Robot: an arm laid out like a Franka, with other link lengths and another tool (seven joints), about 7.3 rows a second.
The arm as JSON. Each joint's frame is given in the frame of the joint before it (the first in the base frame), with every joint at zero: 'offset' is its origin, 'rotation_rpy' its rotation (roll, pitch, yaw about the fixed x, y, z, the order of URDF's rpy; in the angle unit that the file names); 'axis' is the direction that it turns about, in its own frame. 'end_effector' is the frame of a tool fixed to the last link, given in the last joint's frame.
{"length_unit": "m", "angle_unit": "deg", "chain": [
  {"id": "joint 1", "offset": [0.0, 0.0, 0.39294], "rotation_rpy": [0.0, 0.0, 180.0], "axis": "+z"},
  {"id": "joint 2", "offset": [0.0, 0.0, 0.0], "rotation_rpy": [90.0, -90.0, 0.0], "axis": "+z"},
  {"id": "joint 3", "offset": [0.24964, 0.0, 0.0], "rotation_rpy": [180.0, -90.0, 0.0], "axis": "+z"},
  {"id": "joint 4", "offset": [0.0, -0.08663, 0.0], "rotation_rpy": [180.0, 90.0, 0.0], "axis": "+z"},
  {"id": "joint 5", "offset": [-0.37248, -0.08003, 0.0], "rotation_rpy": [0.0, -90.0, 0.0], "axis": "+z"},
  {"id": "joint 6", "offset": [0.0, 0.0, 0.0], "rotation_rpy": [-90.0, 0.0, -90.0], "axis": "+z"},
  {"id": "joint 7", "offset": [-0.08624, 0.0, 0.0], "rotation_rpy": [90.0, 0.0, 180.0], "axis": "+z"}
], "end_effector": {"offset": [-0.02, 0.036, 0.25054], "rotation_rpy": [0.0, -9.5, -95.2]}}
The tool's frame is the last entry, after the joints.
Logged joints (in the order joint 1, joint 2, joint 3, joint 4, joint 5, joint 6, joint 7), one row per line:
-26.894 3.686 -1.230 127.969 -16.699 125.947 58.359
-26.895 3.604 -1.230 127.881 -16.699 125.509 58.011
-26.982 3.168 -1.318 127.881 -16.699 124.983 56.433
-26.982 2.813 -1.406 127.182 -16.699 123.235 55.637
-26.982 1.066 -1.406 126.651 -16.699 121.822 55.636
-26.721 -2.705 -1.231 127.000 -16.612 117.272 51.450
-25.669 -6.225 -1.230 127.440 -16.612 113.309 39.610
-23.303 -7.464 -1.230 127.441 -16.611 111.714 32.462
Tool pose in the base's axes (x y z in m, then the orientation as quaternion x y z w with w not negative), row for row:
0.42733 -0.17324 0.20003 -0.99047 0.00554 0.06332 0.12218
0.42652 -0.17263 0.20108 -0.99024 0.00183 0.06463 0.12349
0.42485 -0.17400 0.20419 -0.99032 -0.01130 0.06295 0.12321
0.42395 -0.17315 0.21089 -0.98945 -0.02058 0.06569 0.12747
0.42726 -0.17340 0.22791 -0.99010 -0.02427 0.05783 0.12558
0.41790 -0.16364 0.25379 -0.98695 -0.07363 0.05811 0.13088
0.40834 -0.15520 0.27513 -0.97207 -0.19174 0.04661 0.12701
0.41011 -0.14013 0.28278 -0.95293 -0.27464 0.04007 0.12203
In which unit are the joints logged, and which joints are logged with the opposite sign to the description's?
The joints are logged in degrees. Opposite sign: joint 4, joint 5.
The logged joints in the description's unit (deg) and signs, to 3 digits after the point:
-26.894 3.686 -1.230 -127.969 16.699 125.947 58.359
-26.895 3.604 -1.230 -127.881 16.699 125.509 58.011
-26.982 3.168 -1.318 -127.881 16.699 124.983 56.433
-26.982 2.813 -1.406 -127.182 16.699 123.235 55.637
-26.982 1.066 -1.406 -126.651 16.699 121.822 55.636
-26.721 -2.705 -1.231 -127.000 16.612 117.272 51.450
-25.669 -6.225 -1.230 -127.440 16.612 113.309 39.610
-23.303 -7.464 -1.230 -127.441 16.611 111.714 32.462

